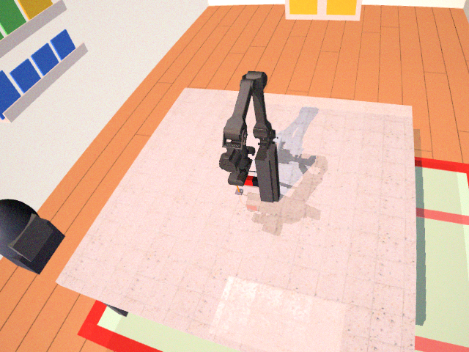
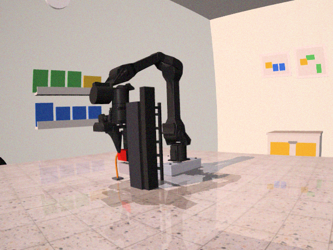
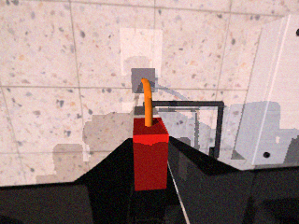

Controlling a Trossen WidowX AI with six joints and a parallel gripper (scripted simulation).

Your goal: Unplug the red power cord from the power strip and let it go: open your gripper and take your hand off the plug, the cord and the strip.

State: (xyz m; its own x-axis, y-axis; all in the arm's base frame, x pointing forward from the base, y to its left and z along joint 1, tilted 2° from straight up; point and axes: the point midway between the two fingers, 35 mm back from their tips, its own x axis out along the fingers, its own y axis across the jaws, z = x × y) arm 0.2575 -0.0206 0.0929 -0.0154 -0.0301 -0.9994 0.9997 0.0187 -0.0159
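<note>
The red plug is 30 mm to the left of my gripper tip.
</note>
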